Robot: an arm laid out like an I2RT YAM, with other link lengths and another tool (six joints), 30 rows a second.
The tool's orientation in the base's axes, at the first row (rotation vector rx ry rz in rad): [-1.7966 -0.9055 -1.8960]
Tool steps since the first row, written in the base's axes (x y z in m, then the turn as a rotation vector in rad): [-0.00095 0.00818 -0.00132 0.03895 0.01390 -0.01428]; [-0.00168 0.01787 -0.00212 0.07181 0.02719 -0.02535]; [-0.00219 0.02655 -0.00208 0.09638 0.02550 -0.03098]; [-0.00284 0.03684 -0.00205 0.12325 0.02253 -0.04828]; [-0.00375 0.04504 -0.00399 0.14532 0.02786 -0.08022]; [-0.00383 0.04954 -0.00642 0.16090 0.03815 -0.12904]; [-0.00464 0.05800 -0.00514 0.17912 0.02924 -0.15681]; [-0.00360 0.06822 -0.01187 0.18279 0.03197 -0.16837]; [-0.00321 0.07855 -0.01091 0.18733 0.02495 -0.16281]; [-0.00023 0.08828 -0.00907 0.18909 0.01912 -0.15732]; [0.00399 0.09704 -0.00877 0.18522 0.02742 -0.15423]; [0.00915 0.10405 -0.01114 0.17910 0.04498 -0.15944]
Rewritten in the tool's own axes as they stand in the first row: [0.00011 -0.00680 0.00483 -0.01627 0.01302 0.03847]; [0.00094 -0.01444 0.01083 -0.02880 0.02306 0.07196]; [0.00241 -0.02104 0.01629 -0.03740 0.03948 0.08911]; [0.00415 -0.02891 0.02273 -0.05792 0.05609 0.10737]; [0.00364 -0.03581 0.02762 -0.09094 0.06068 0.12798]; [0.00198 -0.03959 0.03064 -0.13897 0.05409 0.14750]; [0.00467 -0.04599 0.03570 -0.16971 0.06723 0.15559]; [-0.00043 -0.05400 0.04350 -0.18103 0.06544 0.16040]; [0.00210 -0.06102 0.05071 -0.17721 0.07461 0.15891]; [0.00510 -0.06571 0.05942 -0.17295 0.08105 0.15617]; [0.00630 -0.06919 0.06843 -0.16817 0.07309 0.15882]; [0.00449 -0.07129 0.07702 -0.16979 0.05533 0.16622]
